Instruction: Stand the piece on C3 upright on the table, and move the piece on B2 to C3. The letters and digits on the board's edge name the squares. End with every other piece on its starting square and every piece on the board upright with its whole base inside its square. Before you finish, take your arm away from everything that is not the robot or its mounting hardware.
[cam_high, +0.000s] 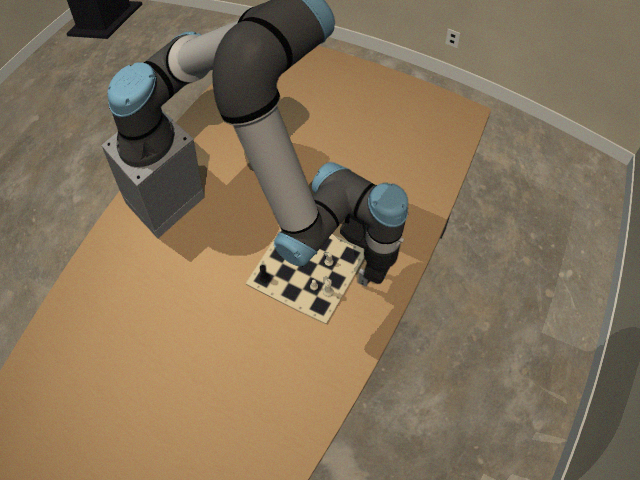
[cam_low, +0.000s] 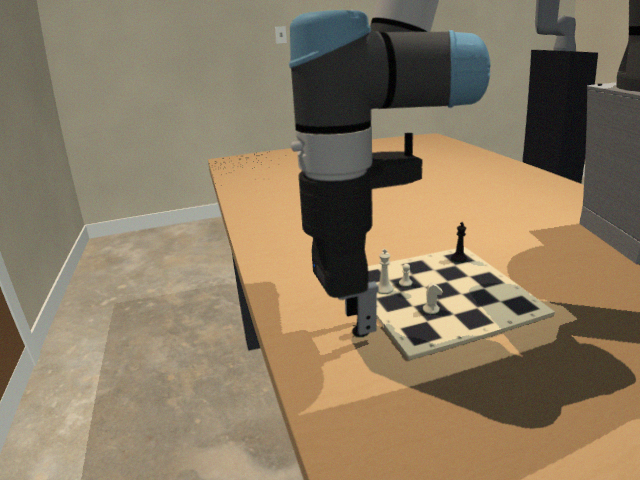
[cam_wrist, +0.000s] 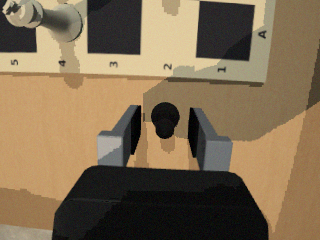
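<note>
My gripper is now 1 cm above the black pawn. Round my hand: white pawn 11 cm behind, 6 cm to the right, 1 cm below; white knight 10 cm behind, 1 cm to the left, 1 cm below; white king 7 cm behind, 6 cm to the right, 1 cm above.
</note>
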